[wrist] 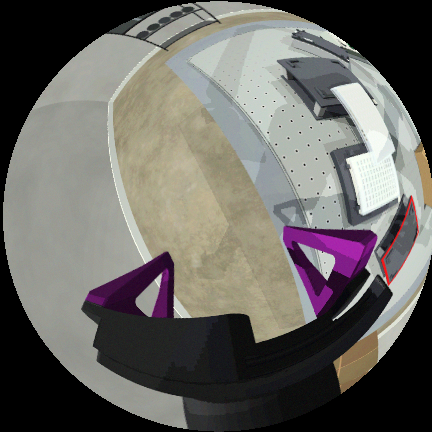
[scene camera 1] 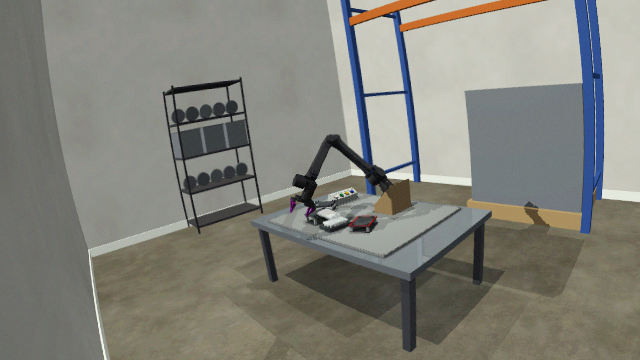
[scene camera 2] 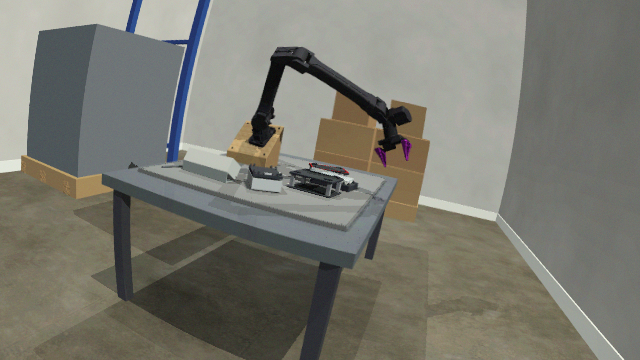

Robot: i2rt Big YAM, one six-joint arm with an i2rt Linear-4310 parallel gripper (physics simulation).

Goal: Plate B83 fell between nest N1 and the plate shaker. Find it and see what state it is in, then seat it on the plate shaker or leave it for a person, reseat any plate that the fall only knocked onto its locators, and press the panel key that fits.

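Places are measured from the arm's base along level axes (x ahead, y left, z up), in centimetres.
Pixels of known places: gripper, fingertip midpoint: (wrist: 227, 246) (scene camera 1: 298, 214) (scene camera 2: 395, 163); arm's base, link origin: (scene camera 1: 390, 191) (scene camera 2: 262, 136).
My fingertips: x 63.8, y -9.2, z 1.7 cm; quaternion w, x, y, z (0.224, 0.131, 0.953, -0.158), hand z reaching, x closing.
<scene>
For each thing: its middle in the pictures, then the offset to it from my fingertips. "spot": a spot on its surface instead.
- second white plate, body centre: (wrist: 379, 177) (scene camera 1: 335, 221) dy +1.4, dx -23.3, dz -10.8 cm
- dark low nest, body centre: (wrist: 374, 177) (scene camera 2: 334, 181) (scene camera 1: 335, 224) dy +1.4, dx -23.4, dz -12.7 cm
- grey unit with a dark top, surface spot: (scene camera 2: 266, 184) spot: dy -37.1, dx -34.2, dz -11.8 cm
- key panel, body centre: (scene camera 2: 210, 163) (scene camera 1: 342, 196) dy -36.2, dx -59.0, dz -10.1 cm
My gripper (scene camera 1: 300, 214) (scene camera 2: 396, 162) (wrist: 227, 246) is open and empty, held above and beyond the table's edge beside the plates. A white plate (scene camera 1: 327, 214) (wrist: 364, 112) is tilted, one end against a dark raised stand (scene camera 2: 317, 176) (wrist: 322, 80), the other at a second white plate (scene camera 1: 335, 223) (wrist: 376, 185). That second plate sits on a dark low nest (wrist: 345, 200); whether it is fully down I cannot tell. A grey unit with a dark top (scene camera 2: 266, 184) stands beside the raised stand. The key panel (scene camera 1: 343, 195) has coloured keys. No labels are readable, so B83, N1 and the shaker cannot be told apart.
A dark red-edged stand (scene camera 1: 363, 223) (scene camera 2: 328, 168) (wrist: 400, 242) is beside the second plate. The arm's wooden base block (scene camera 1: 393, 199) (scene camera 2: 256, 145) stands on the table (scene camera 1: 420, 265) (scene camera 2: 225, 225). Cardboard boxes (scene camera 2: 345, 140) and a shelf rack (scene camera 1: 215, 85) stand beyond the table.
</scene>
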